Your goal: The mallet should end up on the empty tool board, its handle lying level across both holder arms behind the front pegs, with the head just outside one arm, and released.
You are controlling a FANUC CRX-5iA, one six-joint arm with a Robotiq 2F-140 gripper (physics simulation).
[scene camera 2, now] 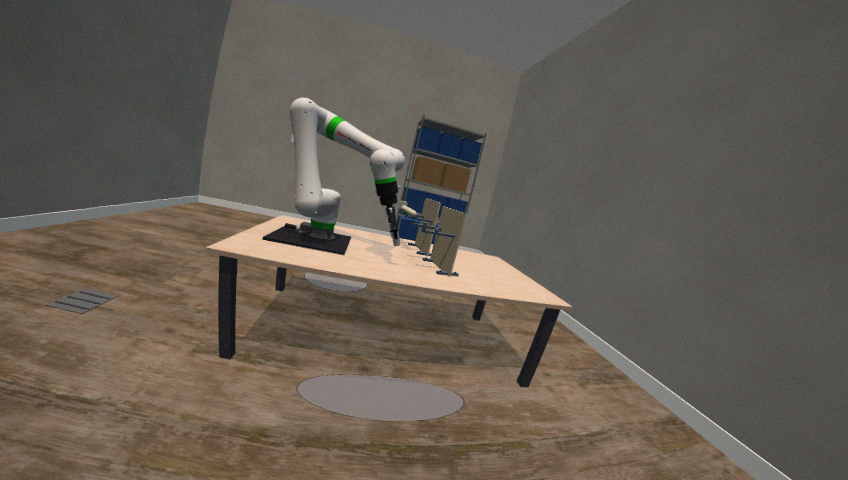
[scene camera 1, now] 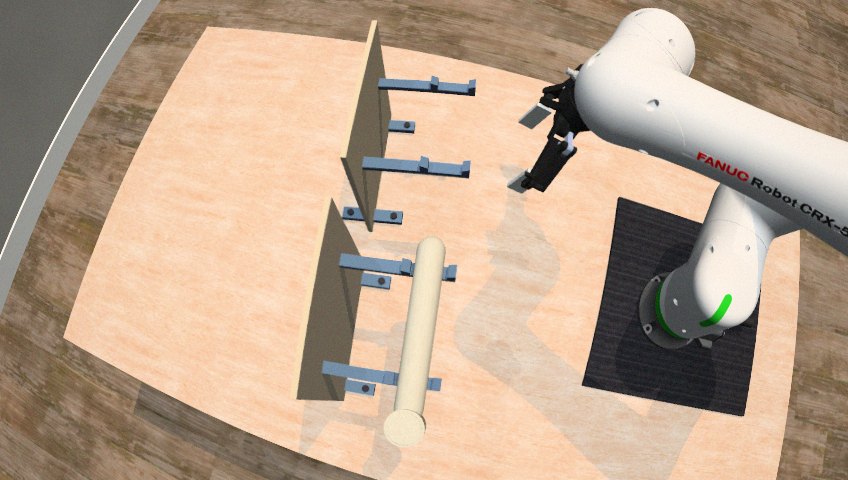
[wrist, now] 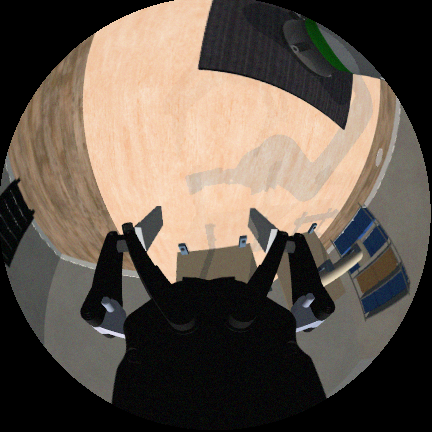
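Observation:
The cream mallet (scene camera 1: pixel 421 327) (scene camera 2: pixel 408 209) (wrist: pixel 342 267) lies across both blue holder arms of the lower tool board (scene camera 1: pixel 324 309) in the first scene view. Its head is at the bottom end, outside that board's lower arm. The empty tool board (scene camera 1: pixel 365 127) (scene camera 2: pixel 450 240) (wrist: pixel 192 266) stands upright beside it, with an upper arm (scene camera 1: pixel 410 85) and a lower arm (scene camera 1: pixel 395 164), each with raised pegs. My gripper (scene camera 1: pixel 527 148) (scene camera 2: pixel 396 242) (wrist: pixel 205 216) is open and empty. It points down in front of the empty board, right of its arm ends, apart from board and mallet.
The boards stand on blue feet on the wooden table (scene camera 1: pixel 148 178) (scene camera 2: pixel 493 279). The robot's base sits on a dark mat (scene camera 1: pixel 618 356) (scene camera 2: pixel 279 236) (wrist: pixel 225 50) to the right in the first scene view. A shelf rack with blue and brown boxes stands behind the table.

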